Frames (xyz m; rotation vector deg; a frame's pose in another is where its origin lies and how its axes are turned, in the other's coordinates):
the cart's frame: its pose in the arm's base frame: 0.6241 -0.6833 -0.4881 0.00 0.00 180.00
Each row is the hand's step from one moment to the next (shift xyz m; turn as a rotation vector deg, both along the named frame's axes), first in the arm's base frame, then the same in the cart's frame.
Working: the arm's base frame: its pose in the cart's frame: 0.6241 -0.6833 0.4881 0.00 0.00 180.00

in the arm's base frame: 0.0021 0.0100 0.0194 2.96 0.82 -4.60
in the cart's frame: -0.0021 -0.0100 0.0194 -2.96 -0.82 -4.60
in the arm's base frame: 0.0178 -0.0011 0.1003 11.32 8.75 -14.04
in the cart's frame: -0.0178 0.0011 0.1003 -11.32 -8.75 -14.04
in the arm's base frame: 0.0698 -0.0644 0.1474 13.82 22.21 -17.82
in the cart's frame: -0.0698 0.0644 0.1474 -13.82 -22.21 -17.82
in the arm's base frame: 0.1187 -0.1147 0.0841 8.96 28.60 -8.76
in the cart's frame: -0.1187 0.1147 0.0841 -8.96 -28.60 -8.76
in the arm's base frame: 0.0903 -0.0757 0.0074 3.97 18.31 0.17
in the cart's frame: -0.0903 0.0757 0.0074 -3.97 -18.31 0.17
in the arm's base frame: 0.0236 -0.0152 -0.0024 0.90 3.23 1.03
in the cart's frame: -0.0236 0.0152 -0.0024 -0.90 -3.23 1.03
